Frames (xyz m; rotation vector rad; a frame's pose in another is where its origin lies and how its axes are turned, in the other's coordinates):
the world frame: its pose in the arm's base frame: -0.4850 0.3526 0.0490 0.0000 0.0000 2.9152
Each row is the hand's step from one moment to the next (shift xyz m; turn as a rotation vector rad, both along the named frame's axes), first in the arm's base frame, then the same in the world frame.
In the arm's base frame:
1: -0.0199 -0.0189 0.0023 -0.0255 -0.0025 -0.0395
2: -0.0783 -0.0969 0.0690 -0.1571 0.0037 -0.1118
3: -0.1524 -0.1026 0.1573 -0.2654 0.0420 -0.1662
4: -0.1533 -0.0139 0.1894 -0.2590 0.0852 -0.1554
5: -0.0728 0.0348 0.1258 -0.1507 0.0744 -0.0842
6: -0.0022 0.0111 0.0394 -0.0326 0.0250 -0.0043
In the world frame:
1: 0.0151 0.0229 0.0023 0.0243 0.0082 -0.0395
2: 0.0546 0.1120 0.0690 0.1539 0.0317 -0.1118
3: 0.1255 0.1342 0.1573 0.2681 0.0186 -0.1662
4: 0.1463 0.0480 0.1894 0.2715 -0.0249 -0.1554
5: 0.0788 -0.0176 0.1258 0.1636 -0.0387 -0.0842
6: 0.0046 -0.0103 0.0394 0.0374 -0.0170 -0.0043

